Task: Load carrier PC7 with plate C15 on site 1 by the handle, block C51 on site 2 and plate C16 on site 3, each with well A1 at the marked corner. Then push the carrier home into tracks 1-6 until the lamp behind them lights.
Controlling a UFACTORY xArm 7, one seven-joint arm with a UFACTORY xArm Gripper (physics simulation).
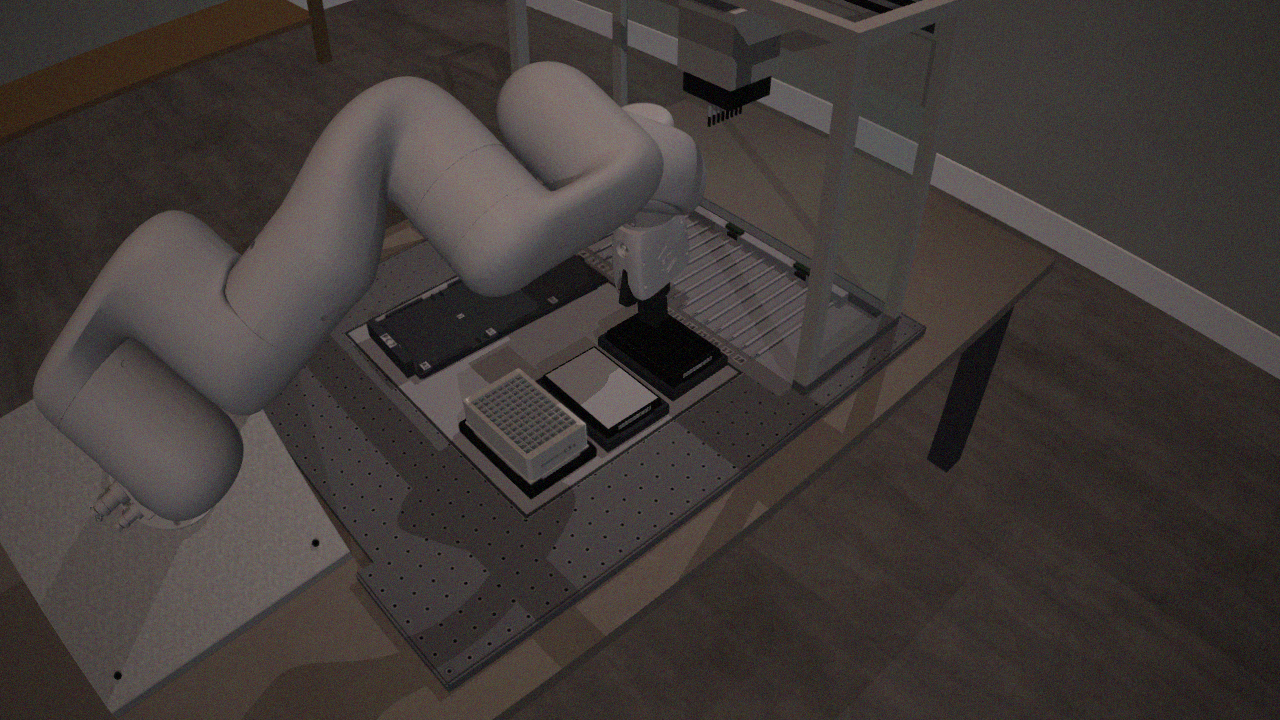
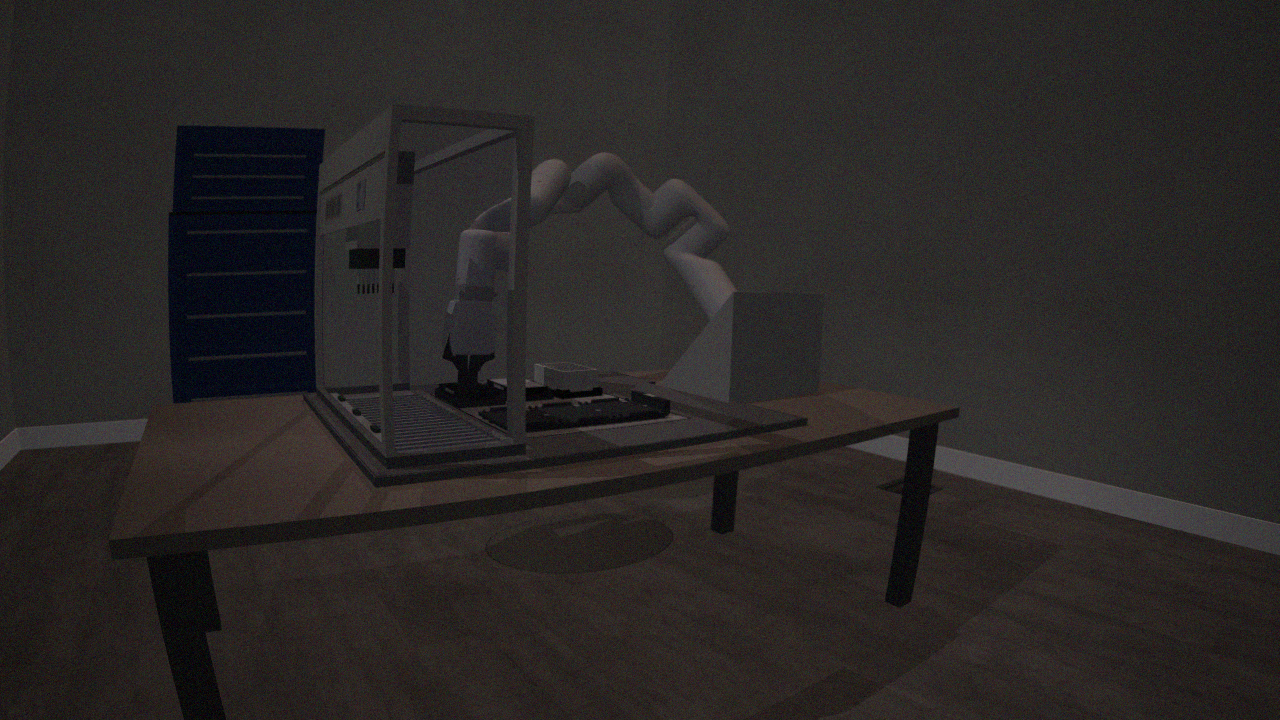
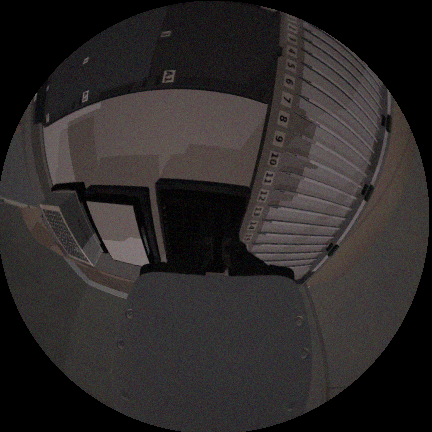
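Where they show: gripper, fingertip midpoint: (image 1: 653,319) (image 2: 466,391) (image 3: 218,221); arm's base at its link origin: (image 2: 739,332).
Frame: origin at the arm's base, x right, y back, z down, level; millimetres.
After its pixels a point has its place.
Carrier PC7 (image 1: 447,325) @(z 116, x -45, y -435 mm) (image 3: 217,44) @(z 116, x 0, y -606 mm) (image 2: 587,412) @(z 116, x -48, y -488 mm) is a long black tray at the back left with white A1 corner marks, and its sites look bare. Three items stand in a row on black nests in front of it. These are a white deep-well block (image 1: 523,425) @(z 79, x 192, y -343 mm) (image 3: 64,231) @(z 76, x 171, y -366 mm), a plate with a pale top (image 1: 605,392) @(z 101, x 215, y -459 mm) (image 3: 116,225) @(z 101, x 179, y -474 mm), and a black plate (image 1: 669,352) @(z 102, x 231, y -565 mm) (image 3: 193,217) @(z 105, x 173, y -576 mm). My gripper (image 1: 652,312) @(z 101, x 177, y -602 mm) (image 2: 467,375) @(z 101, x 177, y -602 mm) (image 3: 218,221) @(z 101, x 177, y -602 mm) is shut with nothing between its fingers. It points down over the back edge of the black plate.
The ribbed track deck (image 1: 745,286) @(z 126, x 215, y -767 mm) with numbered tracks (image 3: 278,141) @(z 127, x 97, y -665 mm) lies right of the plates. A frame post (image 1: 830,215) @(z -141, x 391, y -628 mm) stands on its front part, and a pipetting head (image 1: 726,89) @(z -168, x 163, y -766 mm) hangs above. The whole set rests on a perforated board (image 1: 652,493) @(z 127, x 342, y -388 mm).
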